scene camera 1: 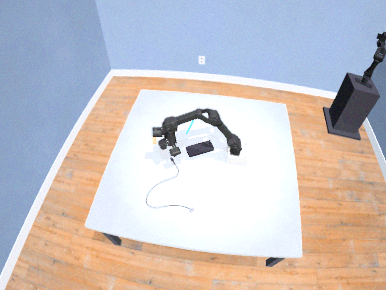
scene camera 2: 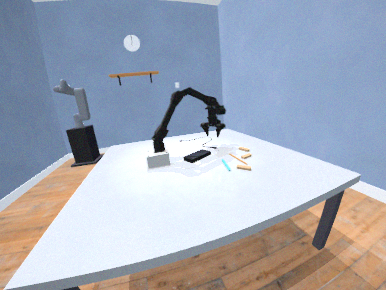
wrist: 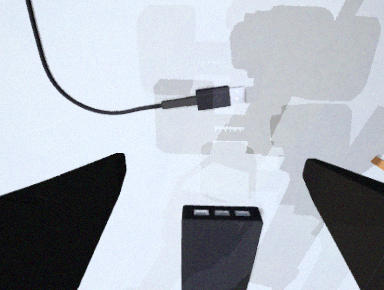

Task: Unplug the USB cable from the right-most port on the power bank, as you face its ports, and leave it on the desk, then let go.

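Frame: origin at the arm's base, x ahead, y left, z up, level; millimetres.
Where they show: gripper, fingertip midpoint: (scene camera 2: 212,136) (wrist: 215,164); arm's base, origin of the base link: (scene camera 1: 235,151) (scene camera 2: 159,150).
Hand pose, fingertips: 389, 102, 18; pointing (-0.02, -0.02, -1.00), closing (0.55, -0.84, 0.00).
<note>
Things, the pixels of their top centre, and the offset from my fingertips, as dx, dy, dz. Level surfaces: height alone.
- black power bank, middle of its top: (wrist: 215,277) (scene camera 2: 197,153) (scene camera 1: 199,147) -149, -122, -68
- USB plug, middle of its top: (wrist: 202,100) +8, +11, -82
- white desk, its level: dz -90
- cyan stick, middle of its top: (scene camera 2: 225,163) (scene camera 1: 190,126) -33, -311, -80
- orange stick, middle of its top: (scene camera 2: 237,158) +68, -256, -83
The black power bank (scene camera 1: 200,148) (scene camera 2: 197,156) (wrist: 220,250) lies flat on the desk. In the wrist view its end face shows three ports with no plug in them. The USB plug (wrist: 213,97) lies on the desk apart from the power bank, its metal tip pointing right in the wrist view. Its thin cable (scene camera 1: 147,196) (wrist: 48,72) curves away across the desk. My gripper (scene camera 2: 213,135) (wrist: 215,164) is wide open and empty, raised above the desk. In the wrist view the plug lies beyond the fingertips.
The white desk (scene camera 1: 250,210) (scene camera 2: 150,225) also bears a cyan stick (scene camera 1: 190,127) (scene camera 2: 226,165), an orange stick (scene camera 2: 238,159) and several small wooden blocks (scene camera 2: 244,167). The arm's pale base block (scene camera 2: 158,160) stands beside the power bank. A second arm's dark pedestal (scene camera 1: 352,102) (scene camera 2: 84,145) stands on the floor.
</note>
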